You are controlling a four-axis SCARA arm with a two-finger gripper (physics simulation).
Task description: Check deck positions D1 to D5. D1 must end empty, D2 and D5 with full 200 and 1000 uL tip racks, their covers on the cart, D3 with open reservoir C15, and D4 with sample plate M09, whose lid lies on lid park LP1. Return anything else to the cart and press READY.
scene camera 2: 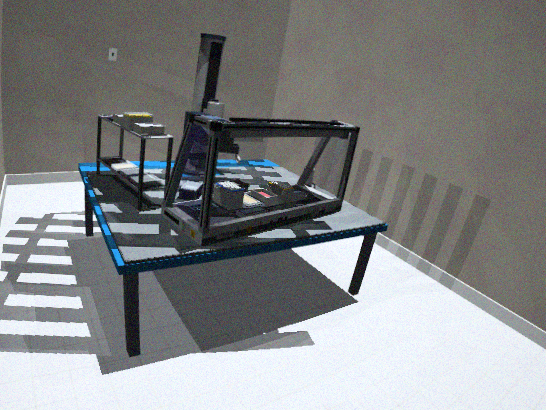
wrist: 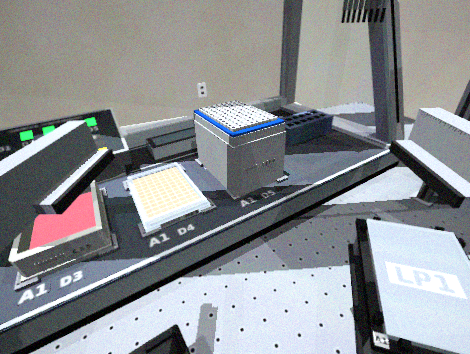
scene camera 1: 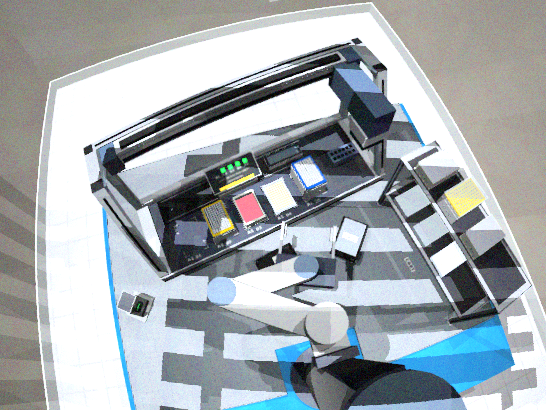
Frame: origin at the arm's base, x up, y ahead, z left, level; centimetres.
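Seen in the pictures: gripper, fingertip midpoint: (scene camera 2: 224, 160) (wrist: 247, 133) (scene camera 1: 309, 225).
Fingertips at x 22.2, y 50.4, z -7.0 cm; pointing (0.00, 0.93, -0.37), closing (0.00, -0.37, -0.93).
Observation:
A point is followed by its place in that frame.
A yellow-edged tip rack (scene camera 1: 217, 218) (scene camera 2: 280, 187) stands on D2. Open reservoir C15 (scene camera 1: 249, 207) @[x 7.4, y 68.2, z 10.1 cm] (scene camera 2: 263, 194) @[x 6.6, y 63.9, z 12.6 cm] (wrist: 65, 222) @[x 7.4, y 67.6, z 10.4 cm], with red liquid, stands on D3. A lidless plate (scene camera 1: 279, 195) @[x 7.5, y 69.8, z -2.0 cm] (wrist: 167, 194) @[x 7.5, y 68.1, z -2.2 cm] with pale yellow wells lies on D4; its label is not readable. A blue-edged tip rack (scene camera 1: 308, 172) @[x 15.8, y 72.0, z -13.9 cm] (scene camera 2: 230, 196) (wrist: 240, 150) @[x 13.3, y 65.4, z -12.2 cm] stands uncovered on D5. D1 (scene camera 1: 191, 233) @[x 6.1, y 64.5, z 34.1 cm] holds no labware. A clear lid (scene camera 1: 352, 236) @[x 7.0, y 46.6, z -23.6 cm] (wrist: 417, 280) @[x 7.1, y 46.5, z -21.5 cm] lies on lid park LP1. My gripper (scene camera 1: 308, 236) (wrist: 247, 133) @[x 22.2, y 50.4, z -7.0 cm] is open and empty, in front of the deck, left of LP1 in scene camera 1.
The two-level cart (scene camera 2: 143, 170) @[x 21.3, y 61.9, z -54.4 cm] at the right in scene camera 1 holds a yellow-topped rack (scene camera 1: 464, 196) @[x 43.3, y 38.4, z -51.4 cm] (scene camera 2: 137, 115) @[x 43.0, y 42.1, z -53.8 cm] and grey boxes. The READY box (scene camera 1: 139, 305) @[x 10.6, y 40.6, z 58.3 cm] stands front left. A display (scene camera 1: 234, 173) @[x 12.7, y 81.1, z 12.4 cm] shows green squares. A dark blue tube rack (scene camera 1: 342, 153) @[x 9.5, y 79.8, z -31.2 cm] (wrist: 307, 125) @[x 9.2, y 77.2, z -30.6 cm] stands right of D5. An enclosure frame surrounds the deck.

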